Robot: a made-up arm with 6 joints.
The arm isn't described. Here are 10 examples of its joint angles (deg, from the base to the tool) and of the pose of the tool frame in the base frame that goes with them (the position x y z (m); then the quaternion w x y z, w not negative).
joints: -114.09 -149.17 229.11 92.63 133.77 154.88
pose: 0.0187 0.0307 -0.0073 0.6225 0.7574 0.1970 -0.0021
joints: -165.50 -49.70 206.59 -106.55 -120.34 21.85
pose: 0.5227 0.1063 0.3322 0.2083 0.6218 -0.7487 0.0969
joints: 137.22 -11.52 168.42 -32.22 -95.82 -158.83
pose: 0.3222 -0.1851 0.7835 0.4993 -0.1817 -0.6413 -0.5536
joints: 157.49 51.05 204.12 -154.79 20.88 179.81
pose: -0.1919 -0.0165 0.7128 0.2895 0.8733 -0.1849 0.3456
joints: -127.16 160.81 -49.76 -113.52 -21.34 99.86
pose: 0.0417 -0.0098 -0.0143 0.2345 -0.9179 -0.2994 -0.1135
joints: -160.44 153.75 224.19 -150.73 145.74 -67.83
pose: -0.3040 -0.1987 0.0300 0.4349 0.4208 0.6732 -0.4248
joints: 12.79 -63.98 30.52 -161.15 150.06 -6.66
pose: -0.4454 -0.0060 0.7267 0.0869 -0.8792 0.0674 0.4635
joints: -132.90 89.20 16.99 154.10 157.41 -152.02
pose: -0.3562 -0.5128 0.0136 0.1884 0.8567 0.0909 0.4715
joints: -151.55 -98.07 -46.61 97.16 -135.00 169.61
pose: 0.3613 0.1819 0.4405 0.3810 0.6416 0.6656 0.0071
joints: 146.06 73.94 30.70 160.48 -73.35 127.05
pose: -0.6254 0.3095 0.2252 0.2514 0.4278 0.3964 0.7724
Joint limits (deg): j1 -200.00..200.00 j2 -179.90..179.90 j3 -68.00..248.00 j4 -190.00..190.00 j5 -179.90..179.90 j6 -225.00..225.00
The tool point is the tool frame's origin. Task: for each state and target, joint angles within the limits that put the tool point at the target. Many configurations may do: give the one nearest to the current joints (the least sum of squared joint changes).
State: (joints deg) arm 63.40 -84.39 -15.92 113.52 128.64 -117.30
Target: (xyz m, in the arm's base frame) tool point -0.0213 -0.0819 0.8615
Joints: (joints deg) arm 79.70 -33.80 -7.41 93.69 128.64 -117.30
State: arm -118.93 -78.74 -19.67 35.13 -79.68 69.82
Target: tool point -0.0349 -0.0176 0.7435
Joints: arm -105.38 -29.51 -35.22 72.80 -79.68 69.82
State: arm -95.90 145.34 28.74 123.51 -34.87 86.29
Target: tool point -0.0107 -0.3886 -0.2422
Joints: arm -101.16 116.31 -2.49 131.31 -34.87 86.29
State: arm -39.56 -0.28 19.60 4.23 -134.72 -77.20
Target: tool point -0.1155 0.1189 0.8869
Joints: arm -81.50 -32.96 22.53 9.50 -134.72 -77.20
